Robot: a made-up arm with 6 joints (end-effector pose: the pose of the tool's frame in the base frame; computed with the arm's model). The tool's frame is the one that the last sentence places.
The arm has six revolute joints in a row. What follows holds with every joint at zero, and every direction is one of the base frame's. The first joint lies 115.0 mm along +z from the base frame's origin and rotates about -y. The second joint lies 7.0 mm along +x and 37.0 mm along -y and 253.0 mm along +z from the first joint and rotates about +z. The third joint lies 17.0 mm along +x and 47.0 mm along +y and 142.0 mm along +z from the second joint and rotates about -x. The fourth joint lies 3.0 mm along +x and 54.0 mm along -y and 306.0 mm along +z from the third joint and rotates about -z. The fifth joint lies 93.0 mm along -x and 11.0 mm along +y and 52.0 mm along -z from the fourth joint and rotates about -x. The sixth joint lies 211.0 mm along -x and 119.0 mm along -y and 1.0 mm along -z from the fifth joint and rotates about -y. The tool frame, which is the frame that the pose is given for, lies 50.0 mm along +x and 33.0 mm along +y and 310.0 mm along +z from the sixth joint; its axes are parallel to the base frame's.
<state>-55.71 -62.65 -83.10 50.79 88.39 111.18</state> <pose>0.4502 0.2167 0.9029 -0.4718 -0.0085 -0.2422 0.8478</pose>
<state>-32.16 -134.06 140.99 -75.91 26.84 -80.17</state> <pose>0.2341 -0.2924 0.2080 -0.1329 -0.7969 -0.1178 0.5774</pose>
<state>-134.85 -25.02 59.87 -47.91 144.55 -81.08</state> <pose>0.3065 0.2621 -0.3462 -0.6791 -0.0950 0.7198 0.1081</pose>
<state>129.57 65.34 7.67 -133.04 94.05 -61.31</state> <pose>-0.5896 -0.1148 -0.3386 0.7030 0.4918 -0.0121 0.5136</pose>
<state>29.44 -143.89 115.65 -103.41 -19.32 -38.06</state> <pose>-0.0190 -0.5199 0.4424 0.6207 0.6929 0.0541 0.3628</pose>
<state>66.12 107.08 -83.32 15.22 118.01 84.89</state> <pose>-0.4412 -0.4847 0.7194 0.1501 0.5654 -0.8108 0.0194</pose>
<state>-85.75 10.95 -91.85 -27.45 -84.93 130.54</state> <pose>0.1811 -0.2437 0.6582 -0.0750 0.0707 -0.9941 0.0341</pose>
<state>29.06 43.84 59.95 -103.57 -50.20 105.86</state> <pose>-0.3030 -0.0111 1.1351 0.1754 -0.1515 0.6870 0.6887</pose>
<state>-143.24 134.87 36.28 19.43 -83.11 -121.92</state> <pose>0.4063 -0.2051 -0.0987 -0.4284 -0.1066 -0.7360 0.5132</pose>
